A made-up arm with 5 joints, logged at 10 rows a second.
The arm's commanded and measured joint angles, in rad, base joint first. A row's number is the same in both.
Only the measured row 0 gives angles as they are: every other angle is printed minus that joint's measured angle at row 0.
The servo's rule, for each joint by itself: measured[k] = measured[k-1] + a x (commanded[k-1-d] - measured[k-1]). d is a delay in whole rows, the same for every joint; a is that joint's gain. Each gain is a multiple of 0.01, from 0.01 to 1. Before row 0 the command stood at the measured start. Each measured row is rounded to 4 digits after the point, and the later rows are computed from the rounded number. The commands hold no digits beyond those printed.
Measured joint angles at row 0:
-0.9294, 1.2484, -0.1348, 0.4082, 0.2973
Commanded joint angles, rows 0 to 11:
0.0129, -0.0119, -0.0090, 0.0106, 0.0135
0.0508, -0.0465, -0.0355, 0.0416, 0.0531
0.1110, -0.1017, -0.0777, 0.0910, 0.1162
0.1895, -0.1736, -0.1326, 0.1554, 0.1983
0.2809, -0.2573, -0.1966, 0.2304, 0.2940
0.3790, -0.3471, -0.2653, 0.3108, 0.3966
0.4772, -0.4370, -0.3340, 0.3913, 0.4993
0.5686, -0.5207, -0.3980, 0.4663, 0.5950
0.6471, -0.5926, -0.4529, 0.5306, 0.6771
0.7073, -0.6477, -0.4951, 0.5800, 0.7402
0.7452, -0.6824, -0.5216, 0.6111, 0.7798
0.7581, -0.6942, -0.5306, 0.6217, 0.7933
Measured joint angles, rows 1 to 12:
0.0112, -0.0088, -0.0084, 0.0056, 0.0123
0.0457, -0.0367, -0.0336, 0.0247, 0.0494
0.1025, -0.0848, -0.0746, 0.0598, 0.1102
0.1782, -0.1505, -0.1285, 0.1105, 0.1904
0.2675, -0.2295, -0.1918, 0.1740, 0.2847
0.3645, -0.3165, -0.2602, 0.2465, 0.3865
0.4625, -0.4057, -0.3288, 0.3232, 0.4891
0.5548, -0.4908, -0.3932, 0.3990, 0.5855
0.6351, -0.5661, -0.4487, 0.4687, 0.6689
0.6979, -0.6265, -0.4919, 0.5277, 0.7338
0.7391, -0.6679, -0.5195, 0.5719, 0.7757
0.7556, -0.6874, -0.5298, 0.5983, 0.7917
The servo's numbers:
d 0
a 0.87 0.74 0.93 0.53 0.91

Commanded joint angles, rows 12 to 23:
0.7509, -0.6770, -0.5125, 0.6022, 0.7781
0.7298, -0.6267, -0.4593, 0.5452, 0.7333
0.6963, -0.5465, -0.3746, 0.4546, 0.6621
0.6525, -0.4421, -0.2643, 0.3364, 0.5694
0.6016, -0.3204, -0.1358, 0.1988, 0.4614
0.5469, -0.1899, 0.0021, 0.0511, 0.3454
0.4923, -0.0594, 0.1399, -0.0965, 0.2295
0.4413, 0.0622, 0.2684, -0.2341, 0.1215
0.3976, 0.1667, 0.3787, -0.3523, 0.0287
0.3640, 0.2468, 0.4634, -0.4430, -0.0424
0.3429, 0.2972, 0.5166, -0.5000, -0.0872
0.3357, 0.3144, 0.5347, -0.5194, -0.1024
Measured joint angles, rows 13 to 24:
0.7515, -0.6797, -0.5137, 0.6004, 0.7793
0.7326, -0.6405, -0.4631, 0.5711, 0.7374
0.7010, -0.5709, -0.3808, 0.5094, 0.6689
0.6588, -0.4756, -0.2725, 0.4177, 0.5784
0.6090, -0.3608, -0.1454, 0.3017, 0.4719
0.5550, -0.2343, -0.0082, 0.1689, 0.3568
0.5005, -0.1049, 0.1295, 0.0282, 0.2410
0.4490, 0.0188, 0.2587, -0.1108, 0.1323
0.4043, 0.1282, 0.3703, -0.2388, 0.0380
0.3692, 0.2160, 0.4569, -0.3470, -0.0352
0.3463, 0.2761, 0.5124, -0.4281, -0.0825
0.3371, 0.3044, 0.5331, -0.4765, -0.1006

